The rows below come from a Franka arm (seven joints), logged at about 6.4 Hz.
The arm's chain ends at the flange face. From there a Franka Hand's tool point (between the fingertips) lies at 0.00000 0.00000 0.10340 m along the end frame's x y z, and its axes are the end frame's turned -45 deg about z.
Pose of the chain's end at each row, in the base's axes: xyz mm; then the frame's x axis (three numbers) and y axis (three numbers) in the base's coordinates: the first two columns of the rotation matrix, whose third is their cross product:
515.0 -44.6 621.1 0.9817 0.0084 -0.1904 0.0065 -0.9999 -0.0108
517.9 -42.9 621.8 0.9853 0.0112 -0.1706 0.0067 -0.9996 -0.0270
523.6 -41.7 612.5 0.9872 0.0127 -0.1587 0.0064 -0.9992 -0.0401
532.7 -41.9 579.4 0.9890 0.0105 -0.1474 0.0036 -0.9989 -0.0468
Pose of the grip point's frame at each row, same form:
495.3 -43.6 519.6 0.6896 0.7130 -0.1270 0.6988 -0.7011 -0.1423
500.2 -40.3 520.0 0.6920 0.7147 -0.1015 0.7014 -0.6989 -0.1397
507.2 -37.7 510.5 0.6935 0.7155 -0.0839 0.7026 -0.6976 -0.1406
517.4 -37.2 477.2 0.6968 0.7138 -0.0711 0.7019 -0.6989 -0.1373

